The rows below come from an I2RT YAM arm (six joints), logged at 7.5 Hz.
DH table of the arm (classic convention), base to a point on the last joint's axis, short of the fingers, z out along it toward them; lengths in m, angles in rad. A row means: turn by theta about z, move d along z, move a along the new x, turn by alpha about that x. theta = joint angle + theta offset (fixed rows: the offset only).
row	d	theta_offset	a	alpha
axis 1	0.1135	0	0.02	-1.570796
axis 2	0	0	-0.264	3.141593
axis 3	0	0.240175	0.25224	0
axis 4	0	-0.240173	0.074	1.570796
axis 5	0	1.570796	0	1.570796
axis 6	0.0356	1.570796	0	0
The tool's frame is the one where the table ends.
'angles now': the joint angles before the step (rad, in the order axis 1, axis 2, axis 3, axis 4, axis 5, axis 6). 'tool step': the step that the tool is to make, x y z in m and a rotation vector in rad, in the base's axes. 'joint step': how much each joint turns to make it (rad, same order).
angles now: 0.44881 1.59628 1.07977 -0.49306 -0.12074 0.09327
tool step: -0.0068 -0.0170 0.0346 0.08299 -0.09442 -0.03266
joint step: -0.04338 -0.11514 -0.00270 0.00964 -0.03579 0.01268
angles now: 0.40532 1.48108 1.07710 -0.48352 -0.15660 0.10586
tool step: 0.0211 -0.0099 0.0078 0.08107 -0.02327 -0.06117
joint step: -0.05796 0.03978 0.05007 0.04961 -0.04842 0.04694
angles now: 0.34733 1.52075 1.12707 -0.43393 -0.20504 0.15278
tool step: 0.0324 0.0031 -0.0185 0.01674 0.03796 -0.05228
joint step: -0.02258 0.13754 0.07200 0.04378 -0.00120 0.04191
